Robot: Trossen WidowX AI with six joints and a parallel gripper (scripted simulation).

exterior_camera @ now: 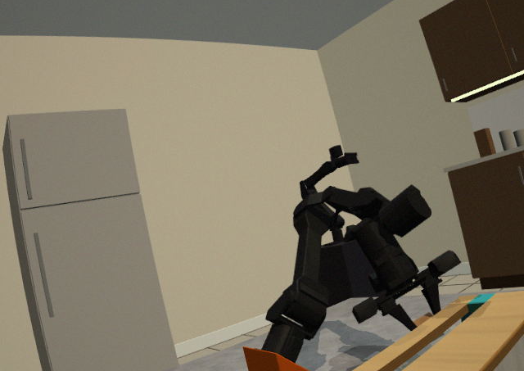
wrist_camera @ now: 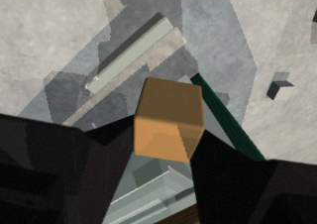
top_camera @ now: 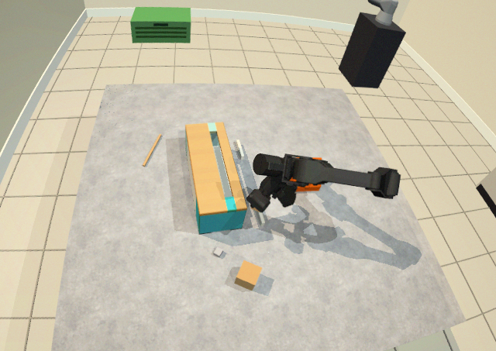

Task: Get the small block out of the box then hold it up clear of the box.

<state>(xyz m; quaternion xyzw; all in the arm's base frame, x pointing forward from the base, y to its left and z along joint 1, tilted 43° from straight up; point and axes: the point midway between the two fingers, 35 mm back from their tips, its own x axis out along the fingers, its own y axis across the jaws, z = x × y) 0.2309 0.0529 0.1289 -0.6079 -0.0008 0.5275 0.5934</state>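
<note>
Right now the small block is 10 mm to the left of my gripper tip, 10 mm behind it and 10 mm above it. Round my gripper tip: thin wooden stick: 340 mm to the right, 330 mm ahead, 80 mm below; then tiny grey cube: 130 mm ahead, 120 mm to the left, 70 mm below; then long box: 150 mm to the right, 80 mm ahead, 20 mm below.
</note>
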